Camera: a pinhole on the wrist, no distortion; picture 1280 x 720 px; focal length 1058.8 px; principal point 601.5 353.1 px. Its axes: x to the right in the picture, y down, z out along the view. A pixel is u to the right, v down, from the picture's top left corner.
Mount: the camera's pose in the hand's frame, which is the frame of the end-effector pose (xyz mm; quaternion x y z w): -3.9 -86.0 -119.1 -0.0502 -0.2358 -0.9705 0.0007
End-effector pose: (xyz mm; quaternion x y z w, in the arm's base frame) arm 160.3 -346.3 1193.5 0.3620 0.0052 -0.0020 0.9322
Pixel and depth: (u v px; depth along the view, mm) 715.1 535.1 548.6
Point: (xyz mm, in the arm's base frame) 157.5 -565.2 1555.3
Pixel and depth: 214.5 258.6 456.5
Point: 368.9 -399.9 1480.1
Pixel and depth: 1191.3 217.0 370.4
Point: -11.4 -389.5 1436.0
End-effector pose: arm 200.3 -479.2 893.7 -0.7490 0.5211 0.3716 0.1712
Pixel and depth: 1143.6 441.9 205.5
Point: 158.3 -367.7 904.2
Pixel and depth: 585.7 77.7 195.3
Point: 148.0 -490.1 867.8
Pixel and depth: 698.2 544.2 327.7
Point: 113.4 -354.7 762.2
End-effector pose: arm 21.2 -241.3 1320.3 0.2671 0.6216 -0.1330 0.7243
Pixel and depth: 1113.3 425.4 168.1
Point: 34.4 -288.7 1386.2
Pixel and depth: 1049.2 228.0 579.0
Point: 432.4 -279.3 1594.7
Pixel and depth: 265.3 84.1 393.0
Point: 286.8 -165.8 1223.1
